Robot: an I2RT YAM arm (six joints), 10 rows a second.
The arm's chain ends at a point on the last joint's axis. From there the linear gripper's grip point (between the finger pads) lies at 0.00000 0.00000 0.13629 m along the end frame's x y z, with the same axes.
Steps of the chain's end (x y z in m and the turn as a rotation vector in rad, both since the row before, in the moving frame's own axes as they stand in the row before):
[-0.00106 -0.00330 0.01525 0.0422 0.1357 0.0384]
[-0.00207 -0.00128 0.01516 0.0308 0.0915 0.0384]
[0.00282 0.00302 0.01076 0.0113 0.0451 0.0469]
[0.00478 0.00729 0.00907 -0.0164 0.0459 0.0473]
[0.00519 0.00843 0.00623 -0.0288 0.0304 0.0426]
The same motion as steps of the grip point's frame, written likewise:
[0.01748 -0.00868 0.01388 0.0422 0.1357 0.0384]
[0.01046 -0.00523 0.01453 0.0308 0.0915 0.0384]
[0.00900 0.00163 0.01061 0.0113 0.0451 0.0469]
[0.01098 0.00967 0.00891 -0.0164 0.0459 0.0473]
[0.00925 0.01244 0.00611 -0.0288 0.0304 0.0426]

